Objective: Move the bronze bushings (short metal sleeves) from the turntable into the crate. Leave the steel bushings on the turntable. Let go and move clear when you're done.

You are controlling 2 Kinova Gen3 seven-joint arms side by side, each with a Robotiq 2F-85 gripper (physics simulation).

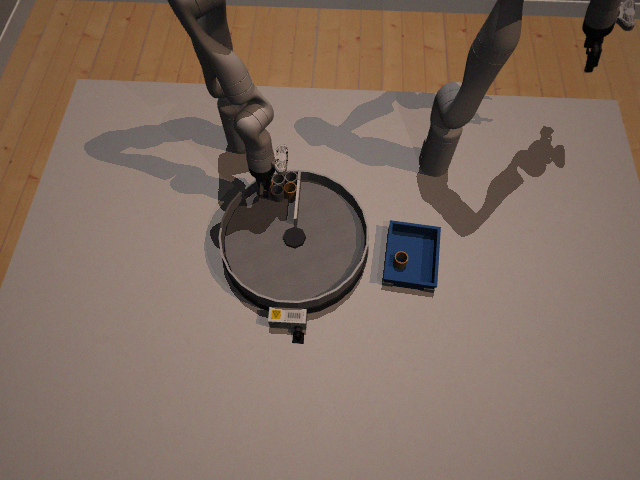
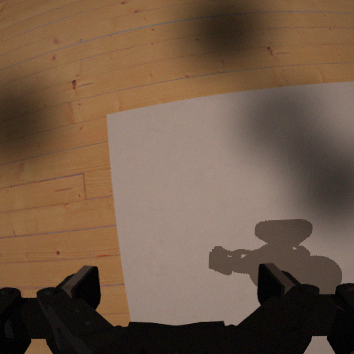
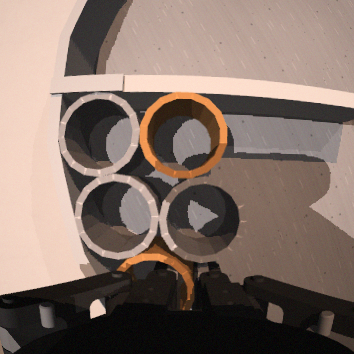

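Pixels of known places: left gripper, fingertip midpoint: (image 1: pixel 587 59) (image 2: pixel 178 283); right gripper, fingertip midpoint: (image 1: pixel 266 194) (image 3: pixel 186 268); left arm's base, origin of the base link: (image 1: pixel 434 164); right arm's base, origin of the base link: (image 1: pixel 241 142).
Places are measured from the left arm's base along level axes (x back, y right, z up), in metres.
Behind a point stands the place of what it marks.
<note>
My right gripper (image 1: pixel 263 191) {x 0.074, y 0.541, z 0.054 m} (image 3: pixel 186 268) {x 0.074, y 0.541, z 0.054 m} is low over the turntable (image 1: pixel 310 273) {x -0.215, y 0.519, z 0.053 m} (image 3: pixel 225 40) {x -0.006, y 0.427, z 0.053 m}, with its fingers close together on the side wall of a bronze bushing (image 3: pixel 152 256) {x 0.081, y 0.518, z 0.092 m}; the fingers partly hide this bushing. Beyond it, three upright steel bushings (image 1: pixel 277 196) {x 0.036, y 0.519, z 0.084 m} (image 3: pixel 79 215) {x 0.104, y 0.488, z 0.091 m} and another bronze bushing (image 1: pixel 290 194) {x 0.028, y 0.481, z 0.083 m} (image 3: pixel 223 135) {x 0.030, y 0.482, z 0.091 m} stand in a tight cluster at the turntable's back wall. One more bronze bushing (image 1: pixel 400 265) {x -0.284, y 0.270, z 0.029 m} stands upright in the left part of the blue crate (image 1: pixel 413 284) {x -0.349, y 0.262, z 0.027 m}. My left gripper (image 1: pixel 592 59) {x 0.000, y -0.441, z 0.277 m} (image 2: pixel 178 283) {x 0.000, y -0.441, z 0.277 m} is open and empty, high at the upper right, far from the crate.
A pale bar (image 1: pixel 297 201) {x -0.006, y 0.472, z 0.089 m} (image 3: pixel 200 85) {x 0.030, y 0.457, z 0.091 m} runs from the turntable's back wall toward its dark hub (image 1: pixel 294 237) {x -0.097, y 0.519, z 0.061 m}, beside the cluster. The raised wall rings the turntable. A small white box (image 1: pixel 287 316) {x -0.308, y 0.623, z 0.058 m} with a yellow label sits at its front edge.
</note>
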